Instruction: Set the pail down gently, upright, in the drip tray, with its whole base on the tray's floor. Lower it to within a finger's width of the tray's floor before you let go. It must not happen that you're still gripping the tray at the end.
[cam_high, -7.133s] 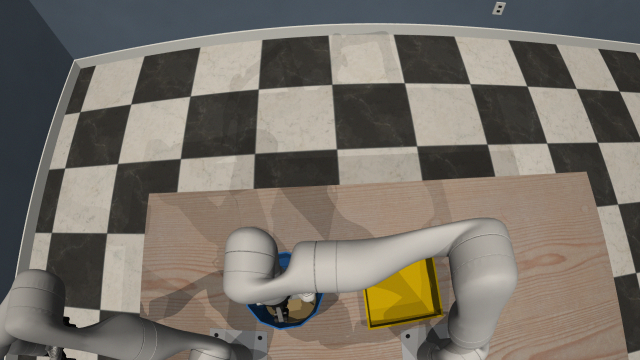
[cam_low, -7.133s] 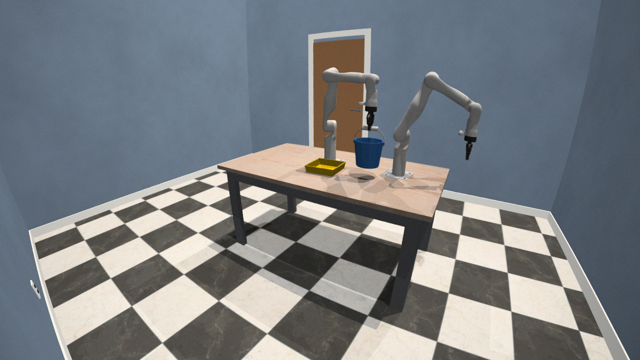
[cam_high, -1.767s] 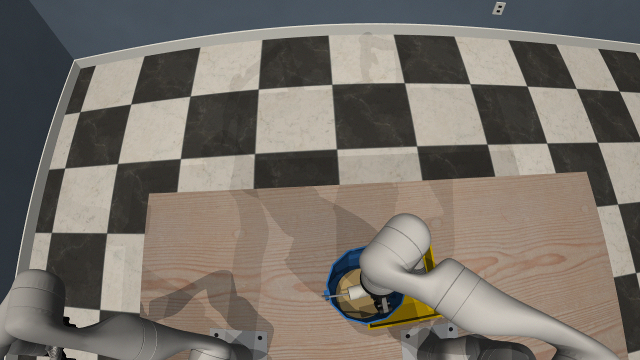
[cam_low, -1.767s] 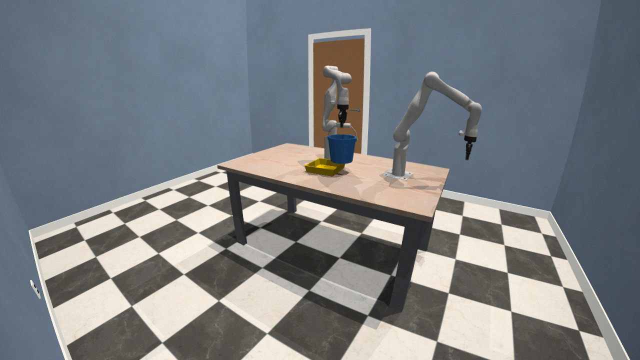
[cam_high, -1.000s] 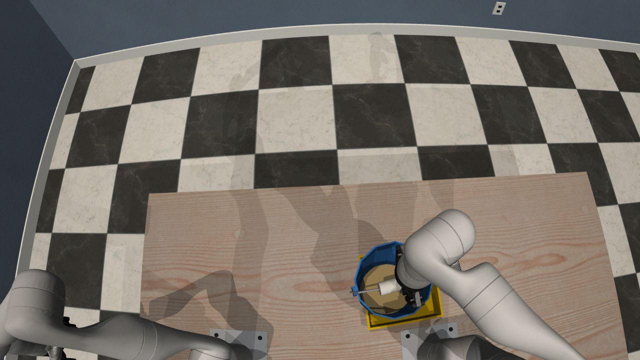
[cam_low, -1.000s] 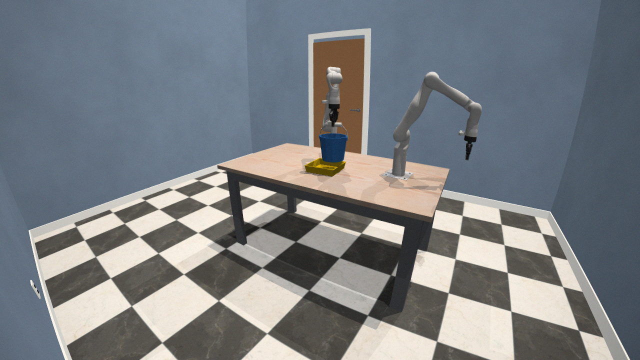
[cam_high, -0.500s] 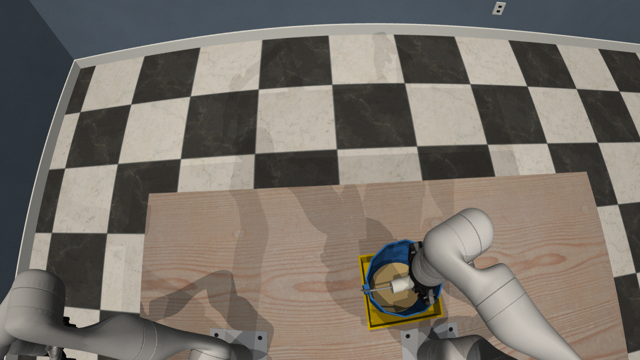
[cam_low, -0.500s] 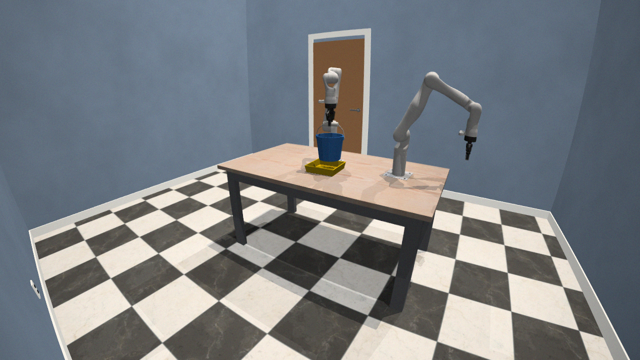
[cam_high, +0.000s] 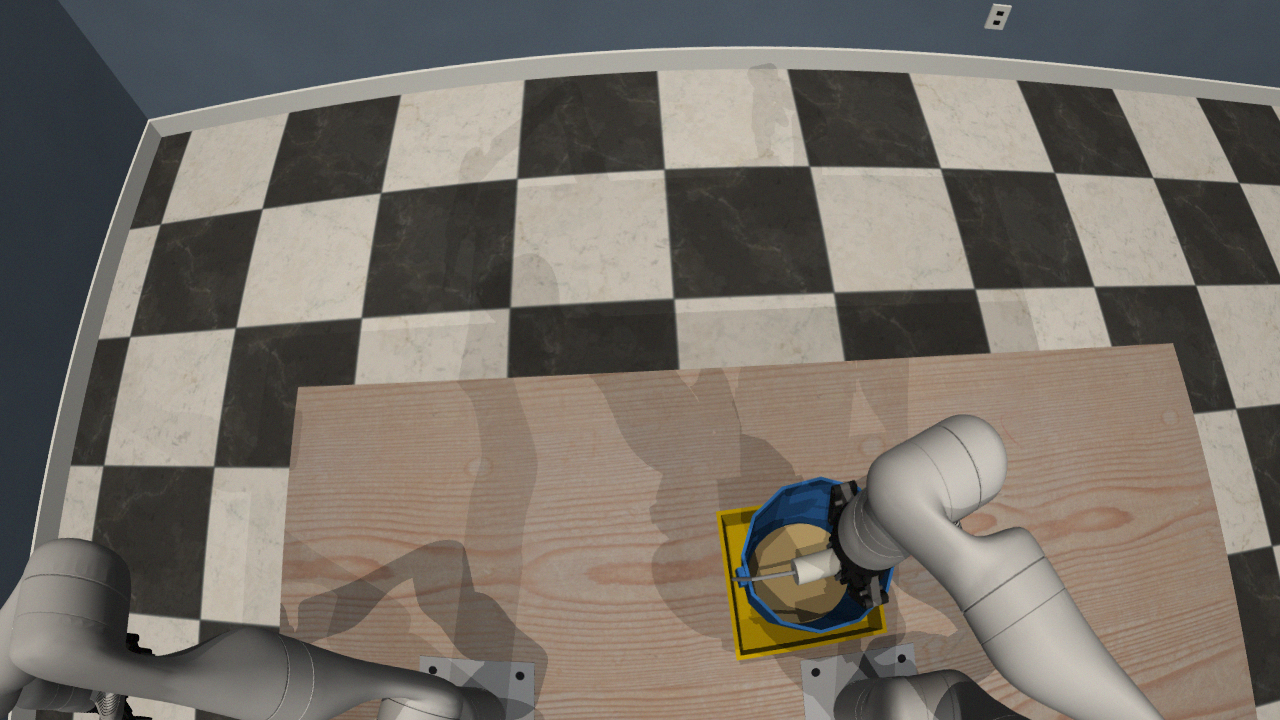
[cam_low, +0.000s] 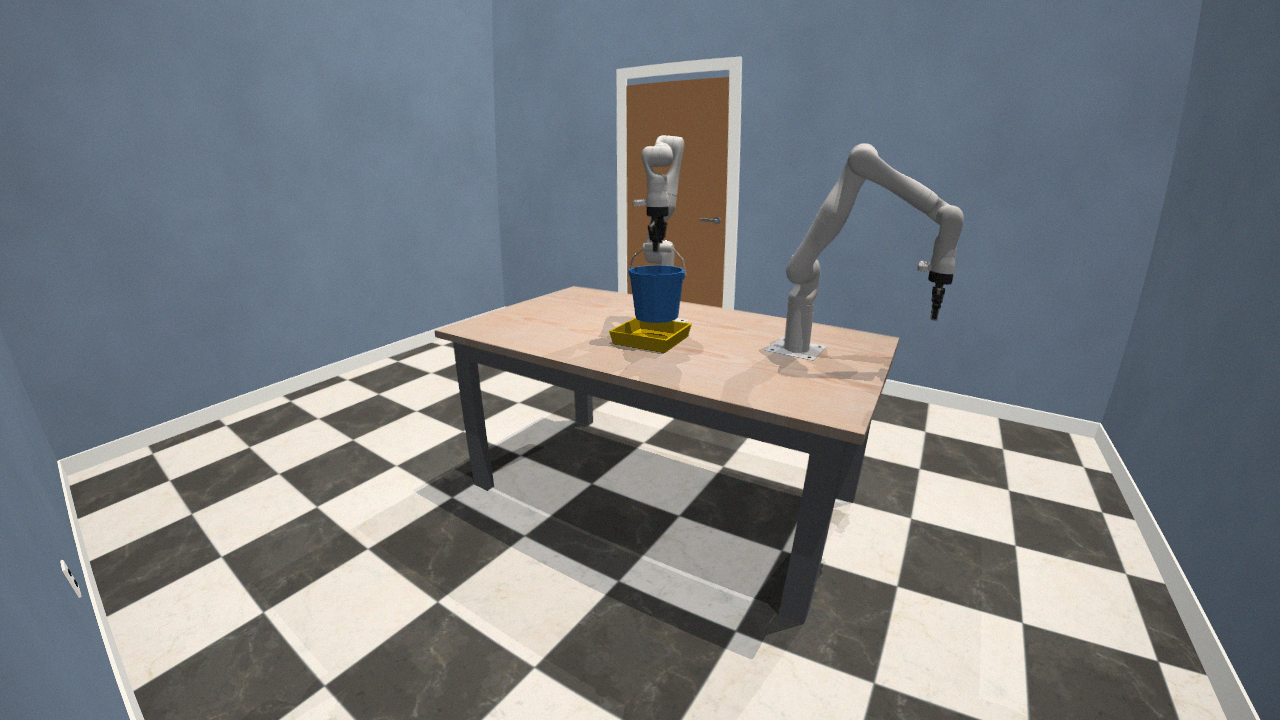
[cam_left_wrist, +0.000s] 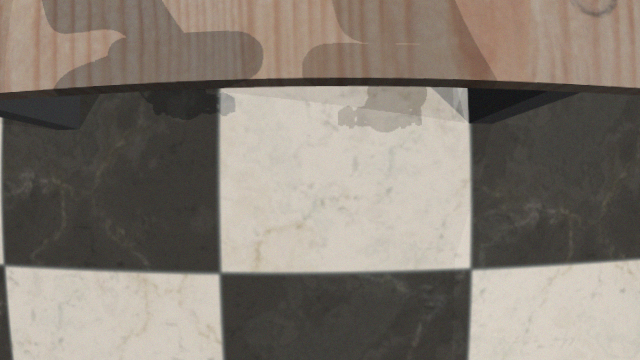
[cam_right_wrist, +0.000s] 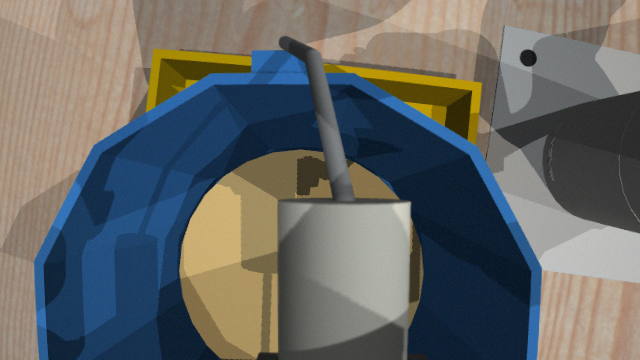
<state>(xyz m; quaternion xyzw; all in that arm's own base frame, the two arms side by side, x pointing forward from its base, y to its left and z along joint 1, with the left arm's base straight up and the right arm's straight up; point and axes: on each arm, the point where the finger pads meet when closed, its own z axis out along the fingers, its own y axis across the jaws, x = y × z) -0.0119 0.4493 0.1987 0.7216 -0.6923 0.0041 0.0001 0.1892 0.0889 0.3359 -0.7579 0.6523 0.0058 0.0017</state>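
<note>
My right hand is 100 mm above the blue pail, 10 mm to the right of it and 10 mm short of it. Round my right hand: yellow drip tray (320 mm below, 30 mm ahead, 10 mm to the right).
</note>
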